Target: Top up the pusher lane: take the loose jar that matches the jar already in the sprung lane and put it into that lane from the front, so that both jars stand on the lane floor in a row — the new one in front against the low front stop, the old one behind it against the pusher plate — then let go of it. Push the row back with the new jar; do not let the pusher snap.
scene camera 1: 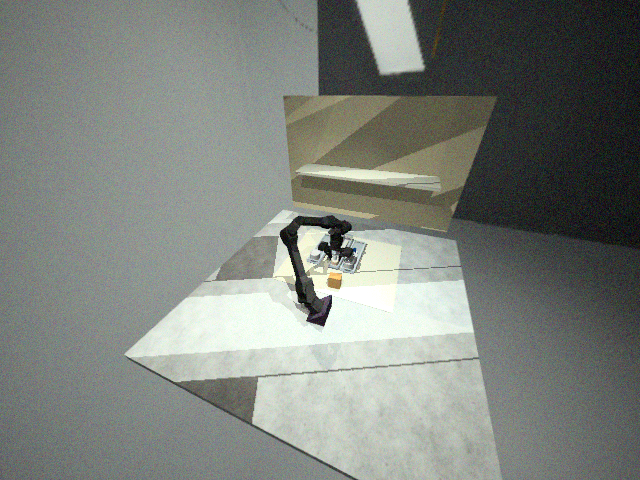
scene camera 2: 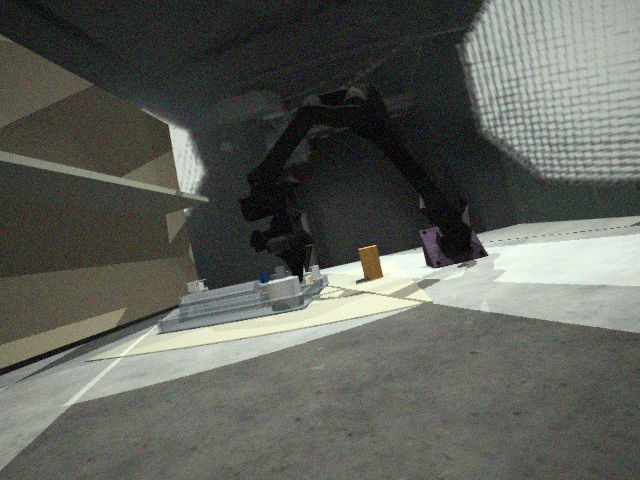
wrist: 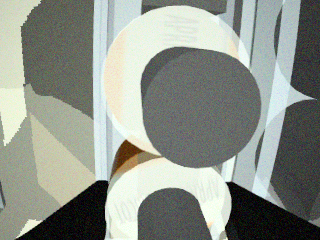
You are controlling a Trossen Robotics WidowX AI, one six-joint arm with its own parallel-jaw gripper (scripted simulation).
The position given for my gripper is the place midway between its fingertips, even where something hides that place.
In view: my gripper (scene camera 2: 302,280), a cream mat (scene camera 2: 348,296) and a beige shelf wall (scene camera 2: 79,271).
My gripper is seen too in the wrist view (wrist: 165,192). The cream mat is seen too in scene camera 1 (scene camera 1: 374,283) and in the wrist view (wrist: 54,125). The beige shelf wall also shows in scene camera 1 (scene camera 1: 439,136).
